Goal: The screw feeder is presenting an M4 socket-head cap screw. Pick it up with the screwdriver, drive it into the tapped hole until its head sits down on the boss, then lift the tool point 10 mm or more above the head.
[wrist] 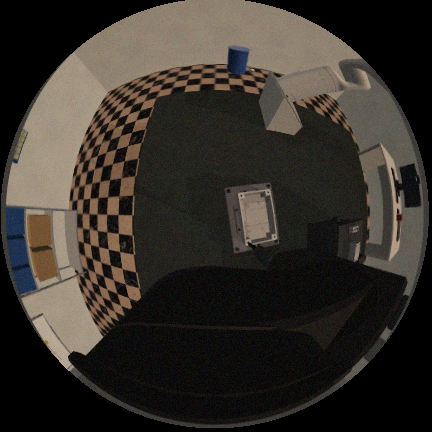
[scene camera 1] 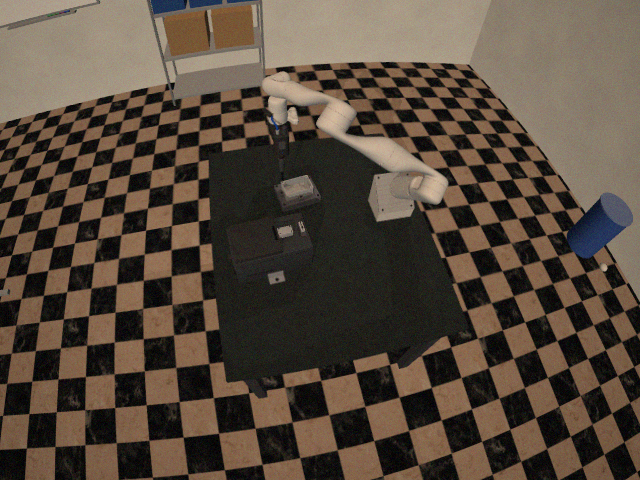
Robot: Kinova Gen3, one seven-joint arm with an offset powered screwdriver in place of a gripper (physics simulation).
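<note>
My screwdriver [scene camera 1: 282, 176] [wrist: 251, 244] points down, its tip at the rear left corner of the pale rectangular part [scene camera 1: 298, 187] [wrist: 257, 216] in scene camera 1. In the wrist view the tip overlaps that part's lower left corner. Whether it touches is too small to tell. The part sits on a grey base plate [scene camera 1: 285, 202] [wrist: 231, 201] with dark corner holes. A dark box [scene camera 1: 254, 241] [wrist: 321, 235], seemingly the screw feeder, carries small pale fittings on top. The screw, the tapped hole and the boss cannot be made out, nor whether the bit holds a screw.
The black table [scene camera 1: 351, 289] [wrist: 185, 145] carries everything. A small pale plate [scene camera 1: 272, 279] with a dark spot lies beside the dark box. The arm's white base [scene camera 1: 386, 198] [wrist: 283, 117] stands on the right in scene camera 1. A blue cylinder [scene camera 1: 594, 229] [wrist: 237, 60] stands on the floor.
</note>
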